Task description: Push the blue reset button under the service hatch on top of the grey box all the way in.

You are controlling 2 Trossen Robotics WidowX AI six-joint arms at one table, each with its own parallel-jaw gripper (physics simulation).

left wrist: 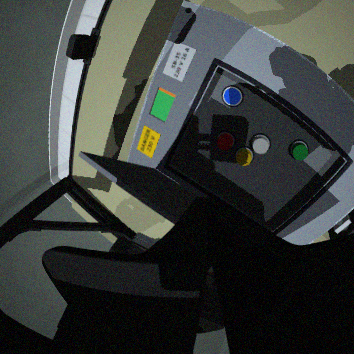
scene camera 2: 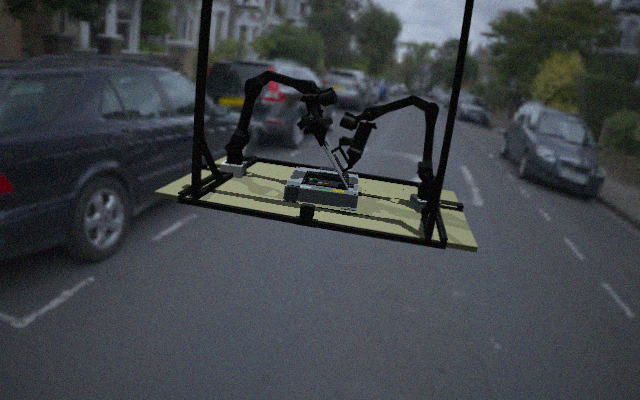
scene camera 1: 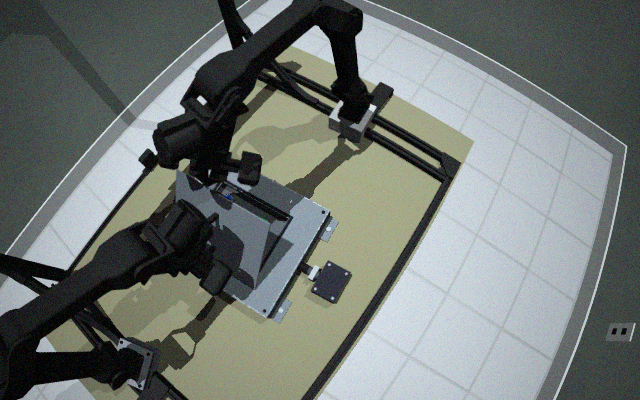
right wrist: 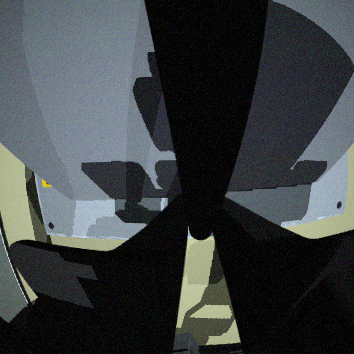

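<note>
The grey box (scene camera 1: 306, 222) (scene camera 2: 318, 195) (left wrist: 246, 46) lies on the olive table. Its service hatch (scene camera 1: 243, 230) (scene camera 2: 334, 160) (right wrist: 77, 88) is tilted up and open. My right gripper (scene camera 1: 213, 235) (scene camera 2: 348, 159) (right wrist: 197, 200) is shut on the hatch and holds it raised. In the open recess sits the blue reset button (scene camera 1: 229, 197) (left wrist: 232, 95), beside red (left wrist: 225, 140), yellow (left wrist: 244, 156), white (left wrist: 260, 144) and green (left wrist: 299, 151) buttons. My left gripper (scene camera 1: 211, 180) (scene camera 2: 318, 136) (left wrist: 203, 204) is shut and empty. It hangs above the recess, clear of the blue button.
A small black plate (scene camera 1: 331, 281) on a short cable lies by the box's side. A black frame (scene camera 1: 398, 262) rims the table, with tall posts (scene camera 2: 201, 99) at the corners. The left arm's base (scene camera 1: 352, 121) stands on the far rail.
</note>
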